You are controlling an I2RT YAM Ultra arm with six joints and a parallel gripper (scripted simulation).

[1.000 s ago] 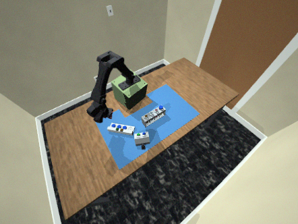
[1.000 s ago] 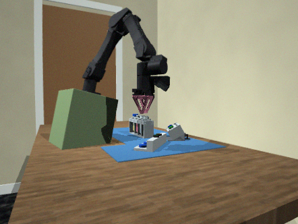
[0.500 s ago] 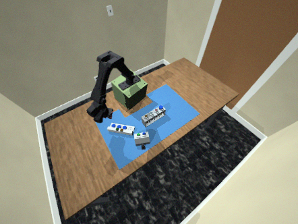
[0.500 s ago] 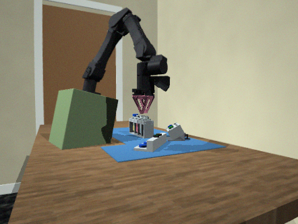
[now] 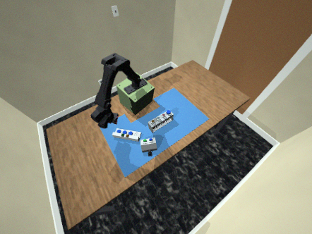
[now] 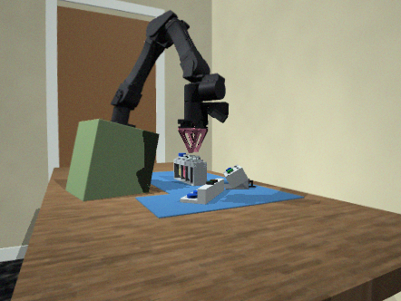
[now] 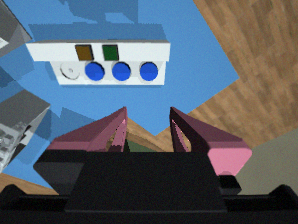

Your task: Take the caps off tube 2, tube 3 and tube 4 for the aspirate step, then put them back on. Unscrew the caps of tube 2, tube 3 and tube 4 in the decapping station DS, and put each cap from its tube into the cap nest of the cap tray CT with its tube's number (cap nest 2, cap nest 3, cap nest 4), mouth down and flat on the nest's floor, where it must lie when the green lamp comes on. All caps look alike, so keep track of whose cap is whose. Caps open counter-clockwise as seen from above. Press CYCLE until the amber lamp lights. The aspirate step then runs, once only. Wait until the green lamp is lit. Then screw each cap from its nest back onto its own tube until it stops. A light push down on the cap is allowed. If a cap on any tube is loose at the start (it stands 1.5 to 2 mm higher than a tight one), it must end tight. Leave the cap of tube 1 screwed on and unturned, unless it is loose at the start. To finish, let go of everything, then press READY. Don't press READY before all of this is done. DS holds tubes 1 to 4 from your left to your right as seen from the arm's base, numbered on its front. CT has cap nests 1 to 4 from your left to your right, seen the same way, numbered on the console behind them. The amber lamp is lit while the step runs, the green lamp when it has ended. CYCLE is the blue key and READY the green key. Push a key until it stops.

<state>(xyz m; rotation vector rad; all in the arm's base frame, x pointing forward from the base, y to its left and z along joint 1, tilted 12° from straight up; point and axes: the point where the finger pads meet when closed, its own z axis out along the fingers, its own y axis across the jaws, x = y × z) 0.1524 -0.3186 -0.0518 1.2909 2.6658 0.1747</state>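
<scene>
The green key lies 230 mm ahead of my hand, 110 mm to the left of it and 90 mm below it. From my hand the other things lie so: blue cycle key: 250 mm ahead, 150 mm to the left, 90 mm below; key box: 260 mm ahead, 130 mm to the left, 110 mm below.
</scene>
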